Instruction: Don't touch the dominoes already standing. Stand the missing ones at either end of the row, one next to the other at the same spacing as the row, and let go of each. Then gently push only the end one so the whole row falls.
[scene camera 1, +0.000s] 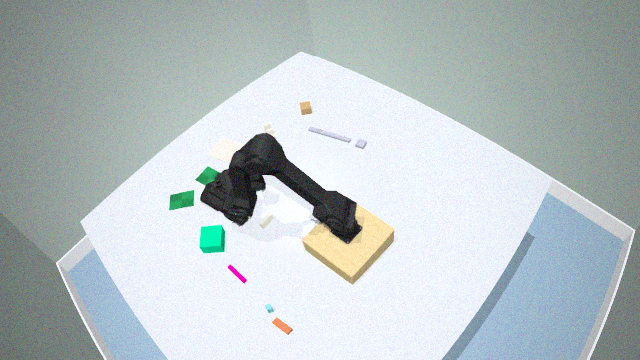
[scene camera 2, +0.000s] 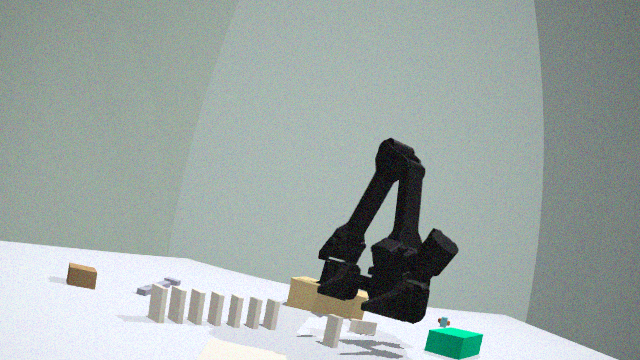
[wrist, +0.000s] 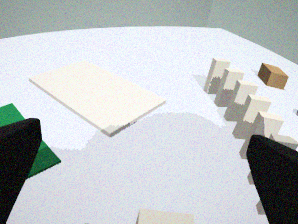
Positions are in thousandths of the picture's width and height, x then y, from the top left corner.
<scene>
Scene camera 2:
my gripper: 529, 829
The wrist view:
my gripper: 492, 618
cream flat tile: 364, 462
cream domino: 894, 551
cream domino: 851, 467
cream domino: 810, 395
</scene>
